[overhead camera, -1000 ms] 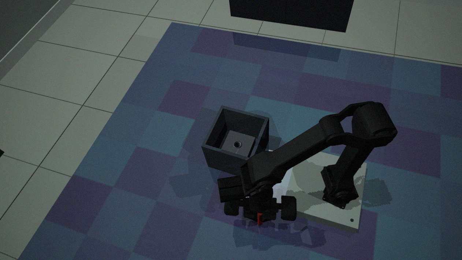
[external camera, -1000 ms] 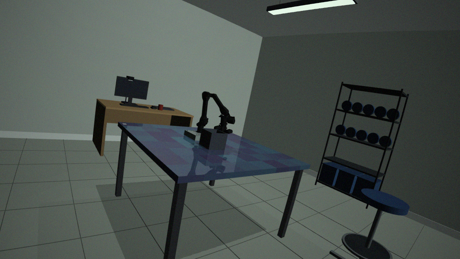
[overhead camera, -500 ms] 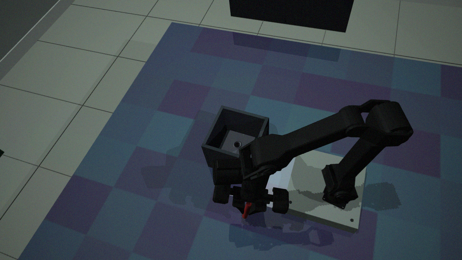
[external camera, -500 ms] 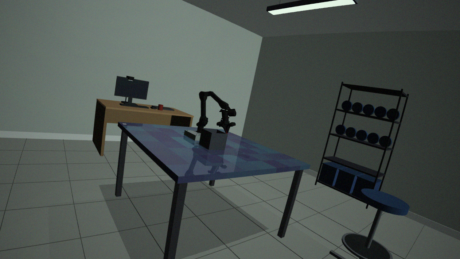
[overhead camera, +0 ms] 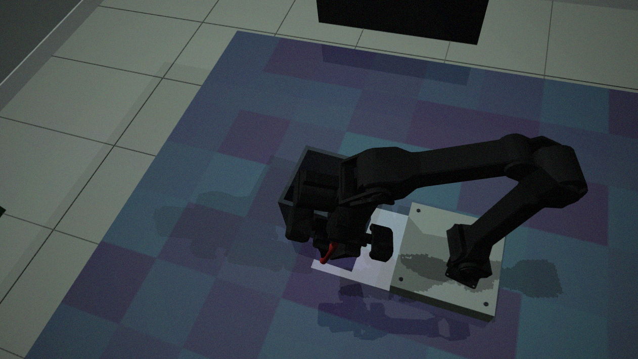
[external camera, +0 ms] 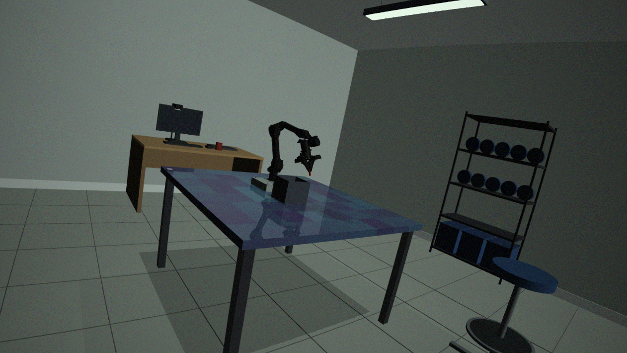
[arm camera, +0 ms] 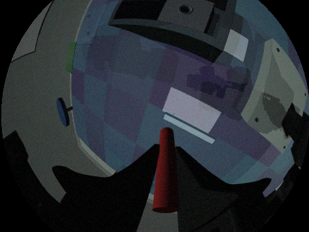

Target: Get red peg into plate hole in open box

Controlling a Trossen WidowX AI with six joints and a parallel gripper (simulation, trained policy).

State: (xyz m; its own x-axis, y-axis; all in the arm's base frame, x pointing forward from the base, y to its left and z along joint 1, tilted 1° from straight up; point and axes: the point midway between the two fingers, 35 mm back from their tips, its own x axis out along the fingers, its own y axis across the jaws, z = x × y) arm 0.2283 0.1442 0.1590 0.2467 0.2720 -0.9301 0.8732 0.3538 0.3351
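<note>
My gripper tip is 16 cm to the left of the grey plate, 13 cm above it and 10 cm short of it. Also, from my gripper tip: red peg: 1 cm above.
</note>
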